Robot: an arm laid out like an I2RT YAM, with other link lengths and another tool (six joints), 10 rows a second.
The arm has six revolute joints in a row. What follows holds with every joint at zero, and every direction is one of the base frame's.
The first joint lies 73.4 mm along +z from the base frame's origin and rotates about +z.
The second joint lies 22.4 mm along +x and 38 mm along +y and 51 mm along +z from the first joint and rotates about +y.
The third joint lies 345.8 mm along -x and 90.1 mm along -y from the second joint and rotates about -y.
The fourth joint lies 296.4 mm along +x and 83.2 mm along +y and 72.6 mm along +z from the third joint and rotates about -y.
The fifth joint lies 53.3 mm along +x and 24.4 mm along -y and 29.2 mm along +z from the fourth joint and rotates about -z.
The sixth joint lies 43.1 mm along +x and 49 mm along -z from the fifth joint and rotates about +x.
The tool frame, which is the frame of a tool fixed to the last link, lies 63 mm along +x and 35 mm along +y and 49 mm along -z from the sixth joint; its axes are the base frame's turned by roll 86.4, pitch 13.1 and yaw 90 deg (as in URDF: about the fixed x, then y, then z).
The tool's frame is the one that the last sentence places.
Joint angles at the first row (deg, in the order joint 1, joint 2, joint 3, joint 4, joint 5, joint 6):
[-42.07 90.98 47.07 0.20 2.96 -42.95]
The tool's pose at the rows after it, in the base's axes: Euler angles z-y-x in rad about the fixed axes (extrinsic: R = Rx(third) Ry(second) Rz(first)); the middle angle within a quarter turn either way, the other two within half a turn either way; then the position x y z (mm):
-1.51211 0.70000 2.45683 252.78 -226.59 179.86
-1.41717 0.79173 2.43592 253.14 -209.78 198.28
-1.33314 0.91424 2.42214 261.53 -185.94 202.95
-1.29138 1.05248 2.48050 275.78 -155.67 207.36
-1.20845 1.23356 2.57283 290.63 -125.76 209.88
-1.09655 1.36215 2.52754 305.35 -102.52 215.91
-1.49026 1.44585 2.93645 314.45 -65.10 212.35
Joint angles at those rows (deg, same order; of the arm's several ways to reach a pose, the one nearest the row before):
[-43.04 84.16 45.91 -0.45 -2.10 -39.05]
[-43.05 79.58 44.82 -0.47 -6.15 -34.17]
[-41.35 76.34 41.65 3.85 -10.41 -28.46]
[-38.40 74.48 39.34 7.81 -15.52 -21.33]
[-36.81 74.09 35.76 16.75 -23.67 -9.55]
[-33.26 73.91 33.12 26.08 -25.01 -1.95]
[-26.68 73.76 30.56 31.58 -24.30 0.96]

